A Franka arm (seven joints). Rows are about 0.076 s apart.
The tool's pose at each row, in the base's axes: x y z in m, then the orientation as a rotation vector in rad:
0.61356 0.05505 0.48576 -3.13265 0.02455 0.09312
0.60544 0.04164 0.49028 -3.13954 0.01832 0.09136
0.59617 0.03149 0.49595 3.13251 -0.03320 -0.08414
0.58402 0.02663 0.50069 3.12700 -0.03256 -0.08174
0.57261 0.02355 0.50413 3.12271 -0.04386 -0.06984
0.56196 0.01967 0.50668 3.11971 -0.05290 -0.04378
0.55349 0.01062 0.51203 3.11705 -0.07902 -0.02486
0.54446 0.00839 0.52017 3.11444 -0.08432 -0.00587
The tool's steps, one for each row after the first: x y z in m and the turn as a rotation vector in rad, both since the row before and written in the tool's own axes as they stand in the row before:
-0.00817 0.01351 -0.00414 -0.00690 0.00129 -0.00380
-0.00947 0.01026 -0.00513 -0.00814 0.00453 0.00976
-0.01228 0.00515 -0.00404 -0.00557 0.00150 -0.00022
-0.01151 0.00336 -0.00280 -0.00417 0.00754 0.00743
-0.01064 0.00422 -0.00200 -0.00297 0.01665 0.00604
-0.00830 0.00944 -0.00492 -0.00188 0.01197 0.01694
-0.00903 0.00288 -0.00794 -0.00223 0.01220 0.00361

